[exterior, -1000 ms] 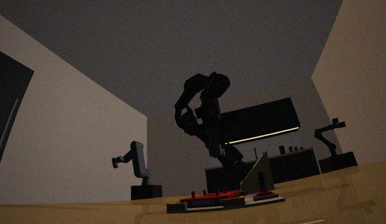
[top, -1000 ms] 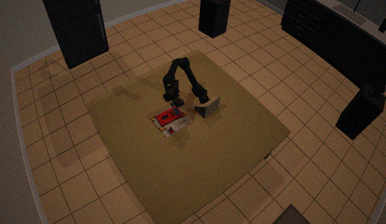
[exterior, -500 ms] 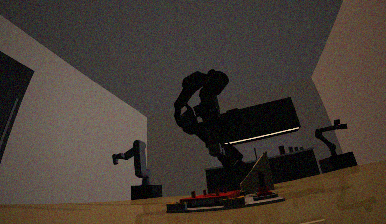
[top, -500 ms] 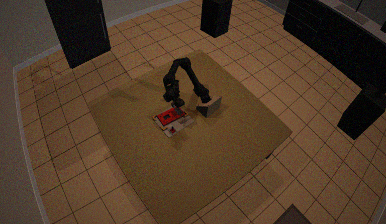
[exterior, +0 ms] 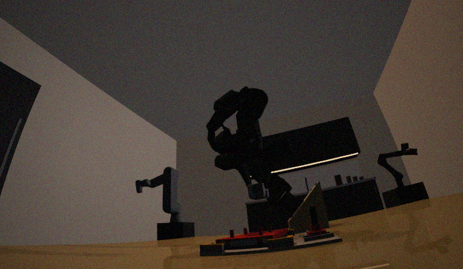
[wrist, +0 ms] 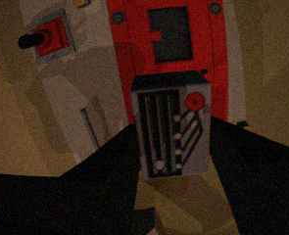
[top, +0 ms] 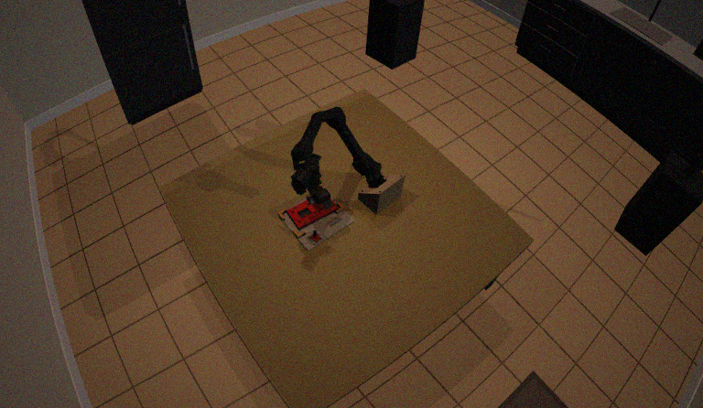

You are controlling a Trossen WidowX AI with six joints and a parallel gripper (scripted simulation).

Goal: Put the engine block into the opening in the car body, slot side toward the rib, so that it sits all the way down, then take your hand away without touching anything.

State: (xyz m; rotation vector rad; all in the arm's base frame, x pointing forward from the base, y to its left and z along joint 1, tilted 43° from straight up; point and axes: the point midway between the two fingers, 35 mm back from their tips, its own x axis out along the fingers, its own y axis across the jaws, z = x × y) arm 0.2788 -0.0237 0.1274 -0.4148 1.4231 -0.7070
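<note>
My gripper tip is 2 cm short of the grey baseplate, 1 cm to the right of it and 11 cm above it. From my gripper tip the other things lie so: engine block 1 cm below.
</note>
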